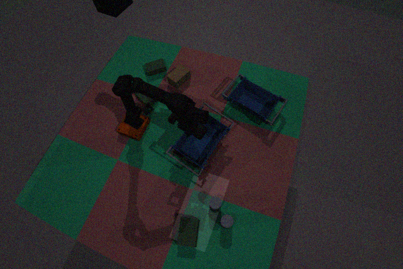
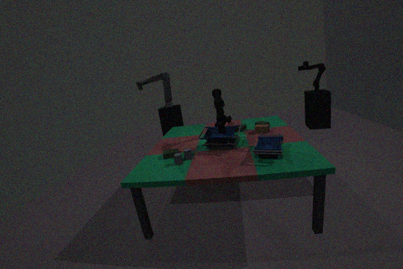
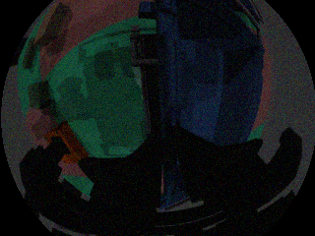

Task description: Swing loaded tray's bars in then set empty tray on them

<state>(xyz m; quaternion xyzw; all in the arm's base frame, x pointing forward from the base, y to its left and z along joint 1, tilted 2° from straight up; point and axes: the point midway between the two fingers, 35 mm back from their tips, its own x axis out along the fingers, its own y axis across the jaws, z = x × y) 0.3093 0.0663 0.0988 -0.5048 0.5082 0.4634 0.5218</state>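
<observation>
Right now the blue tray is 7 cm ahead of my gripper tip and 2 cm above it.
</observation>
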